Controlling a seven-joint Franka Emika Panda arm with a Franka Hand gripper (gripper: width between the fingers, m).
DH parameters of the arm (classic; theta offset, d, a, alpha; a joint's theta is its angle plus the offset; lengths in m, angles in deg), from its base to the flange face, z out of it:
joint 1: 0 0.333 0 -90
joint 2: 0 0 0 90
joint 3: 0 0.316 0.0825 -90
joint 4: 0 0 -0.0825 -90
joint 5: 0 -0.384 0 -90
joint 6: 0 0 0.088 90
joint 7: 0 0.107 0 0
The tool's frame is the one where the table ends.
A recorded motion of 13 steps. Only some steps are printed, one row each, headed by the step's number.
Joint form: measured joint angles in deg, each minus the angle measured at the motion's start. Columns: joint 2, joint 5, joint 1, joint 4, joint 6, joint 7, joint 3.
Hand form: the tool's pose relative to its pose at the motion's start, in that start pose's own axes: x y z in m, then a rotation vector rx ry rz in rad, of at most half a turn. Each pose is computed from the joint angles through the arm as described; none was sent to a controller.
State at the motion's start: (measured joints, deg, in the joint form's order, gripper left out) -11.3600 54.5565 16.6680 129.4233 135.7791 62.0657 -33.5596
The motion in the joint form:
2: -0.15 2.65 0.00 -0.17 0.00 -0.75 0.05
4: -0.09 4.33 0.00 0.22 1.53 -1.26 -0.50
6: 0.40 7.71 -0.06 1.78 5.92 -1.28 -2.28
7: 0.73 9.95 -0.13 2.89 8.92 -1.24 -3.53
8: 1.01 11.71 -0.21 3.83 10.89 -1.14 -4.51
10: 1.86 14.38 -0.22 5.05 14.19 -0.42 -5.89
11: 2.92 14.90 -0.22 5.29 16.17 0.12 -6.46
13: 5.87 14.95 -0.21 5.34 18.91 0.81 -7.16
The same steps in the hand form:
2: 0.0022 0.0006 -0.0019 -0.0126 0.0322 -0.0435
4: 0.0015 0.0016 0.0007 -0.0056 0.0523 -0.0715
6: -0.0060 0.0047 0.0131 0.0182 0.0819 -0.1149
7: -0.0121 0.0072 0.0215 0.0363 0.0980 -0.1435
8: -0.0182 0.0099 0.0290 0.0451 0.1050 -0.1657
10: -0.0283 0.0109 0.0398 0.0641 0.1160 -0.1961
11: -0.0326 0.0086 0.0459 0.0783 0.1167 -0.2023
13: -0.0419 0.0013 0.0609 0.0871 0.1035 -0.2176

